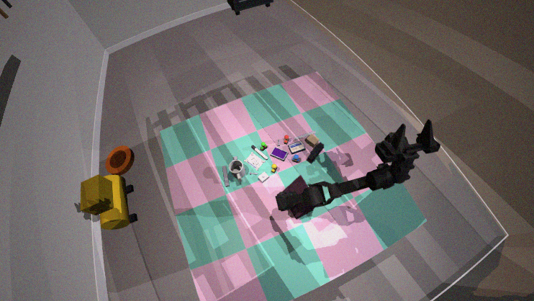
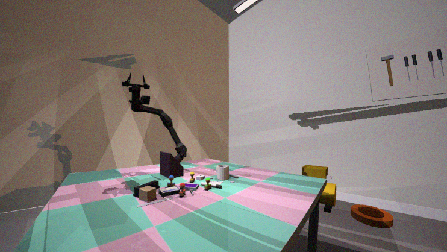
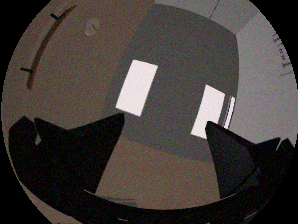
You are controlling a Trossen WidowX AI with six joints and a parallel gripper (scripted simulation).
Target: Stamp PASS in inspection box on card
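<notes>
My gripper tip is now 470 mm short of the green-knobbed stamp, 330 mm to the right of it and 720 mm above it. Round my gripper tip: tan box 400 mm ahead, 40 mm to the left, 720 mm below; then blue-knobbed stamp 320 mm ahead, 180 mm to the left, 720 mm below; then black block 330 mm ahead, 50 mm to the left, 730 mm below.
</notes>
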